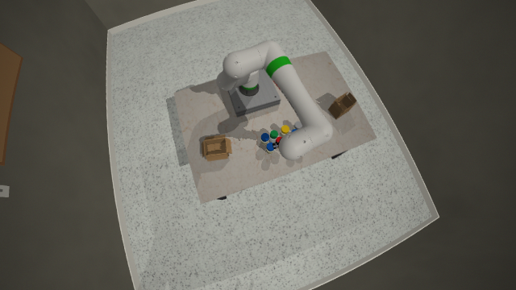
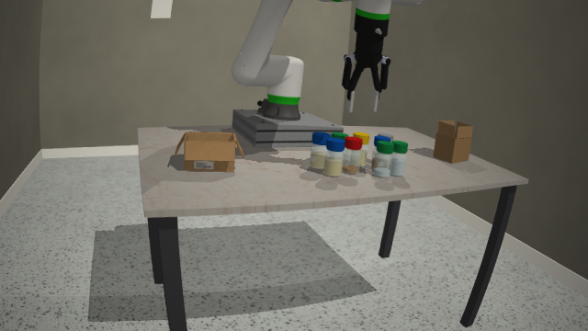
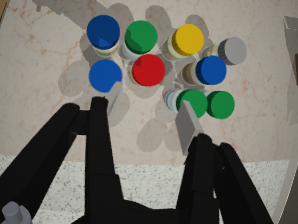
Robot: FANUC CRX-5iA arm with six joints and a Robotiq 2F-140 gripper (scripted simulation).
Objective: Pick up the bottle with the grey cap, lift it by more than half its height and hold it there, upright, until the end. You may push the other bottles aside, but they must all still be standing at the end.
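Right now my hand is 18 cm above the blue-capped bottle, 14 cm to the right of it and 6 cm past it. The rest, counted from my hand: yellow-capped bottle (18 cm below, 11 cm behind, 10 cm to the left); then red-capped bottle (18 cm below, 5 cm behind, 2 cm to the left); then green-capped bottle (18 cm below, 11 cm behind, 1 cm to the left).
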